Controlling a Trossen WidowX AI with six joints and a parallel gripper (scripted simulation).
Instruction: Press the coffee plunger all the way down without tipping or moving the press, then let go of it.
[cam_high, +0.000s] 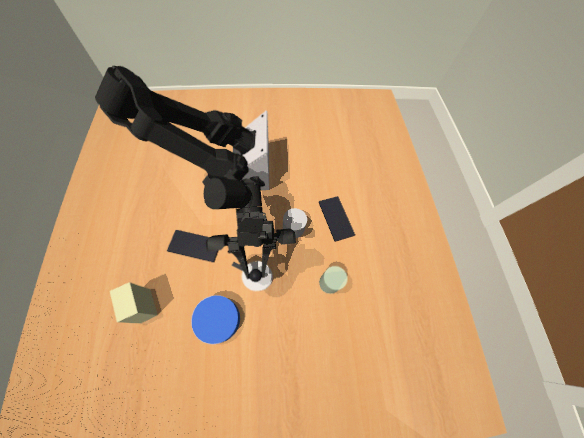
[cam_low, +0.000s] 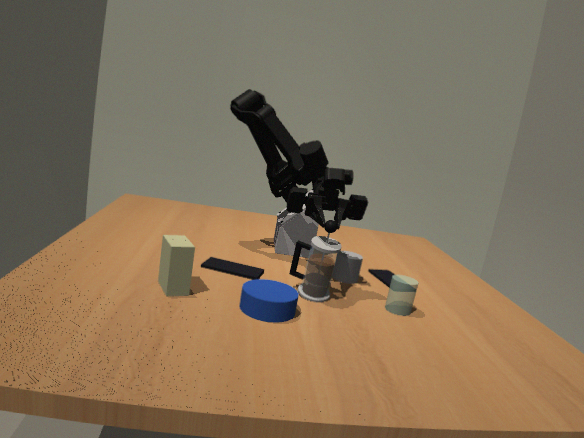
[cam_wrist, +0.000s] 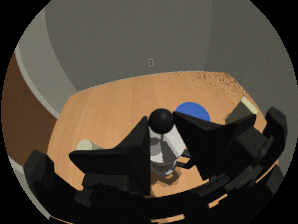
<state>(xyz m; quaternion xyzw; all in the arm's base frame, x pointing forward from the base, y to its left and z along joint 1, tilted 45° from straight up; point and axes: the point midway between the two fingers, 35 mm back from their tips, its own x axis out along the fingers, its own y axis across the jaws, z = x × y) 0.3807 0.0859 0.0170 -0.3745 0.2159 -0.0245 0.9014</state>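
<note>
The glass coffee press lies 3 cm behind my gripper tip, 2 cm to the right of it and 9 cm below it. The rest, counted from my gripper tip: cream block (5 cm ahead, 32 cm to the right, 13 cm below).
</note>
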